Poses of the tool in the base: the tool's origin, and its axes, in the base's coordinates. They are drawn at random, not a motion.
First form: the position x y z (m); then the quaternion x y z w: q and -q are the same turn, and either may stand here.
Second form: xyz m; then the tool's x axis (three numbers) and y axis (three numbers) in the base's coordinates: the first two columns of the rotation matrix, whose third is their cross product. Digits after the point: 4 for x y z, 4 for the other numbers.
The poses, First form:
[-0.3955, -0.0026, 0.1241, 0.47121, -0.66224, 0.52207, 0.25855]
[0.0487, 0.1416, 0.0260, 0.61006, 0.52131, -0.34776, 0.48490]
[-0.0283, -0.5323, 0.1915, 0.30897, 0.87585, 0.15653, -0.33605]
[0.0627, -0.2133, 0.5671, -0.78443, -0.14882, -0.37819, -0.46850]
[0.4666, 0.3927, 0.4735, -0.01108, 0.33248, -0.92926, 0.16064]
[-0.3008, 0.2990, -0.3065, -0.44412, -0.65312, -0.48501, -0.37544]
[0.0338, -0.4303, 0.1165, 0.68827, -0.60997, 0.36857, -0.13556]
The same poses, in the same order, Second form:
[-0.3955, -0.0026, 0.1241, -0.4222, -0.3541, 0.8344, -0.8941, 0.0108, -0.4478]
[0.0487, 0.1416, 0.0260, 0.2146, 0.2988, -0.9299, 0.9733, 0.0138, 0.2291]
[-0.0283, -0.5323, 0.1915, -0.5832, 0.4360, 0.6854, 0.6464, 0.7601, 0.0665]
[0.0627, -0.2133, 0.5671, 0.6696, 0.5878, 0.4539, -0.1209, -0.5167, 0.8476]
[0.4666, 0.3927, 0.4735, -0.9481, -0.3059, -0.0862, 0.2912, -0.7273, -0.6215]
[-0.3008, 0.2990, -0.3065, -0.3236, 0.9443, -0.0596, 0.2159, 0.1350, 0.9670]
[0.0338, -0.4303, 0.1165, -0.0158, -0.9396, 0.3420, -0.7397, -0.2191, -0.6362]

